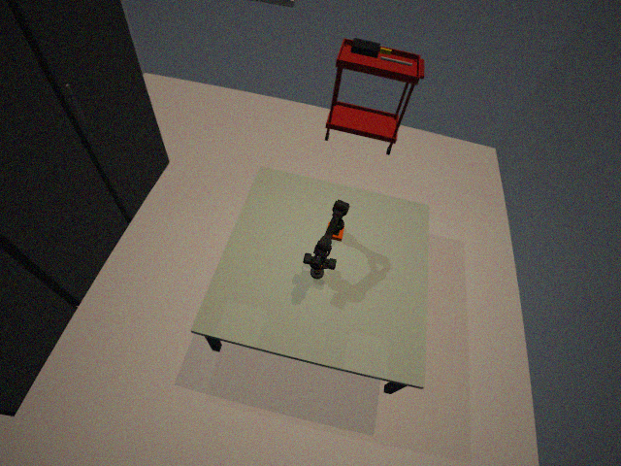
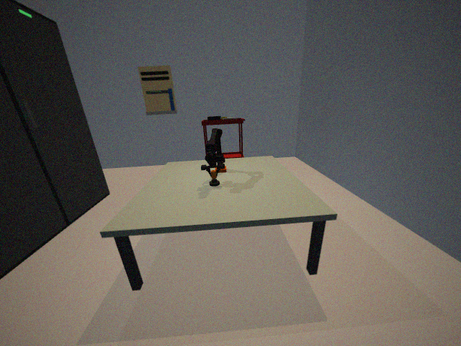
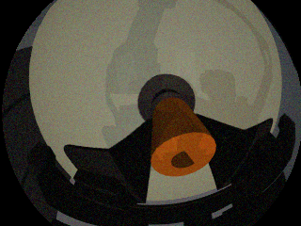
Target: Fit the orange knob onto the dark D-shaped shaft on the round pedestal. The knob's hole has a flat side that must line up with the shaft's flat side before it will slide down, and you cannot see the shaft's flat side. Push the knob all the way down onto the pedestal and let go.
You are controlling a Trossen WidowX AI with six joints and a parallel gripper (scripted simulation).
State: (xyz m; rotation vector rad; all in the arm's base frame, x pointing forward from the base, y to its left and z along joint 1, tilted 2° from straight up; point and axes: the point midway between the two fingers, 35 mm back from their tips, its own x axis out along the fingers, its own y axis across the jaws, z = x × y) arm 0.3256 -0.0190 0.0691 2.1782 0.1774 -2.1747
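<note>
Right now the round pedestal is 4 cm below my gripper tip. Round my gripper tip: orange knob (2 cm above).
</note>
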